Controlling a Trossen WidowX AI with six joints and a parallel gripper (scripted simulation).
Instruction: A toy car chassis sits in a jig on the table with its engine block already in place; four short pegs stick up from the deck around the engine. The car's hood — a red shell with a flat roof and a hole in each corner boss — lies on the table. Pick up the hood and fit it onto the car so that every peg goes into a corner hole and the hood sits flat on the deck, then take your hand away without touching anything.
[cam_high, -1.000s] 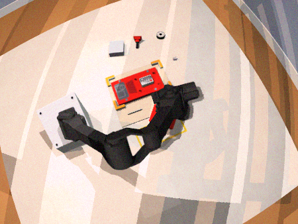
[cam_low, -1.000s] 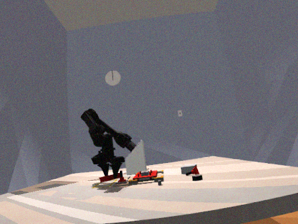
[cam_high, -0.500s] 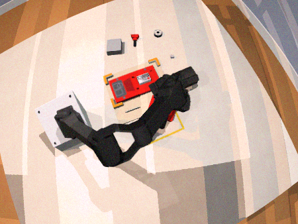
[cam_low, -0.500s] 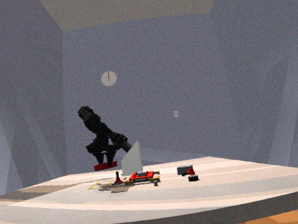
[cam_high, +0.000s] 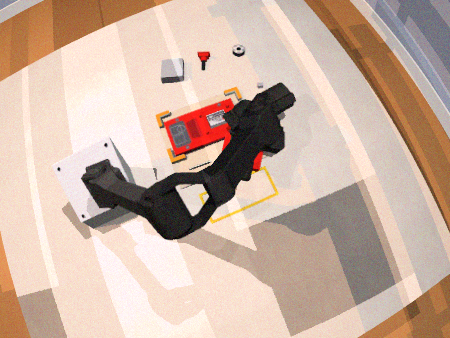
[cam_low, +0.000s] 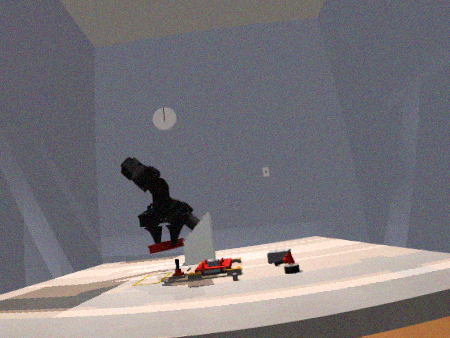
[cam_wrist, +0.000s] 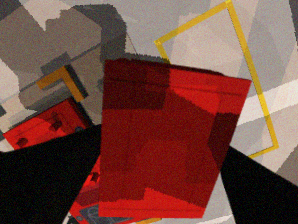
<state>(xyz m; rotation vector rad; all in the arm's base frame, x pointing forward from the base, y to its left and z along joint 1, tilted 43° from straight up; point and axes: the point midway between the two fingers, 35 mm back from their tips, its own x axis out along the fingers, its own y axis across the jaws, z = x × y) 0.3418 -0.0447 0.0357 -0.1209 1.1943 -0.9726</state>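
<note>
Right now my gripper tip is 15 cm to the right of the grey engine block, 8 cm above it and 1 cm past it. The rest, counted from my gripper tip: red hood (1 cm above); then dark wheel (37 cm to the left, 14 cm ahead, 9 cm below); then orange-cornered jig (13 cm to the left, 9 cm below, 4 cm behind).
</note>
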